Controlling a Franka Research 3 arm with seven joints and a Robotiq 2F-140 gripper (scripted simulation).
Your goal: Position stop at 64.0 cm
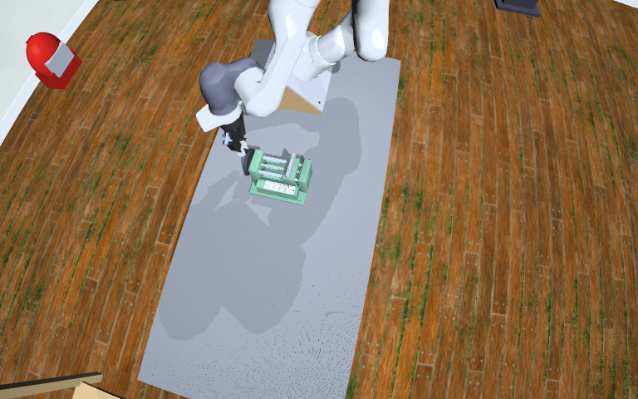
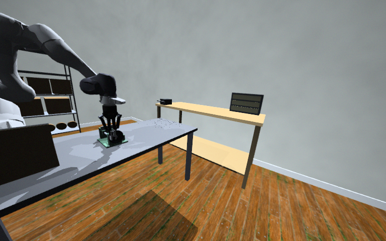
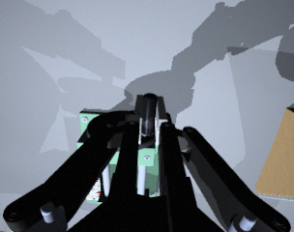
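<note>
Right now the dark handwheel is 1 cm ahead of my hand, 2 cm to the left of it and 2 cm below it. Also, from my hand: stop carriage (7 cm ahead, 18 cm to the left, 2 cm below).
</note>
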